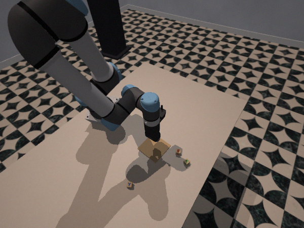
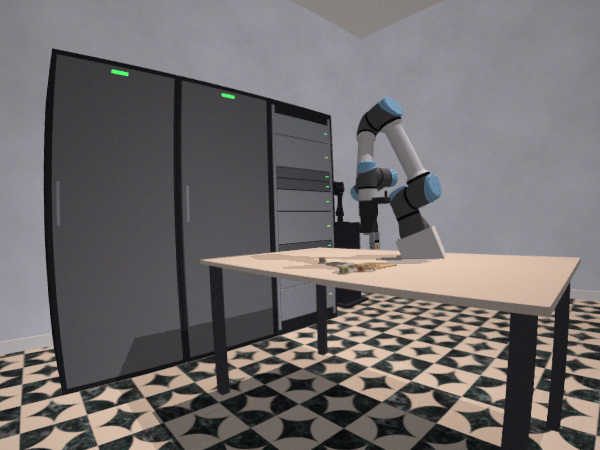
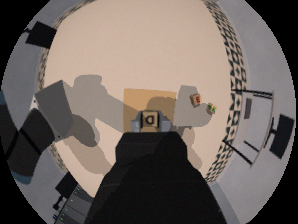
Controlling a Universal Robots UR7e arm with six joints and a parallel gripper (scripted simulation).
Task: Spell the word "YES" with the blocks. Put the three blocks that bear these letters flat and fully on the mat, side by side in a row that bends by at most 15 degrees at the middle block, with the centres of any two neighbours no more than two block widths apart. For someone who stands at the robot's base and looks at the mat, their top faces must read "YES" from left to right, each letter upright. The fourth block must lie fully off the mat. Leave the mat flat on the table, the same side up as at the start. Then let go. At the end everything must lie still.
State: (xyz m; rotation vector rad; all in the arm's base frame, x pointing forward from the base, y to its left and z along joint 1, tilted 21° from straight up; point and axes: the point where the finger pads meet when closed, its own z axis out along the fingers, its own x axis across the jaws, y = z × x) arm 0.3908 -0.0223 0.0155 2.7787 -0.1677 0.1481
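Now: hand 2 cm to the left of the mat and 8 cm above it. Also, from my hand: S block: 1 cm below.
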